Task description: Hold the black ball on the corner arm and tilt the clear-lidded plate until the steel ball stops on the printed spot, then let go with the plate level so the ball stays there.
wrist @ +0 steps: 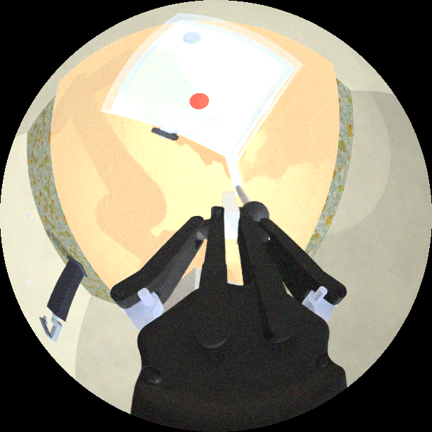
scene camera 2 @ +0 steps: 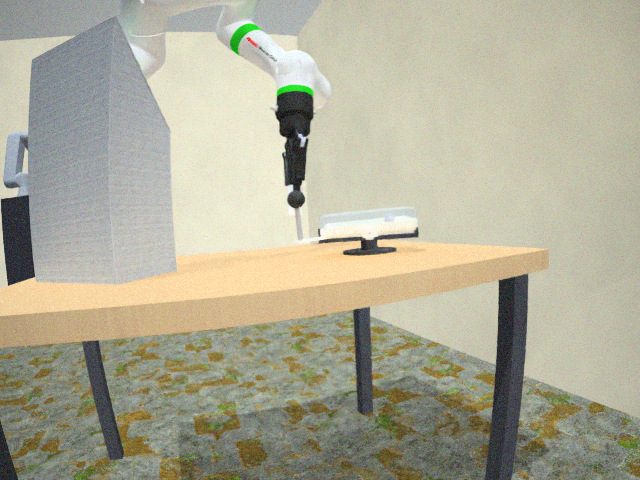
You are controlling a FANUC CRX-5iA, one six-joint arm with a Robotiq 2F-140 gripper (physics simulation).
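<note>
The black ball (scene camera 2: 295, 198) (wrist: 255, 213) tops the rod of the corner arm (scene camera 2: 298, 225) (wrist: 233, 171). My gripper (scene camera 2: 291, 210) (wrist: 226, 201) is shut and empty; its fingers are together beside the ball, which sits against the outer side of the right finger in the wrist view. The clear-lidded plate (scene camera 2: 351, 226) (wrist: 240, 75) leans slightly, its arm side lower in the scene view. The steel ball (scene camera 2: 389, 218) (wrist: 191, 37) shows blurred under the lid, near the far corner in the wrist view, apart from the red printed spot (wrist: 199, 101).
The plate stands on a dark round foot (scene camera 2: 369, 251) on the wooden table (scene camera 2: 232, 281) (wrist: 300, 130). A tall grey block (scene camera 2: 103, 155) stands at the left of the table in the scene view. A dark post with a grey handle (scene camera 2: 15, 160) is behind it.
</note>
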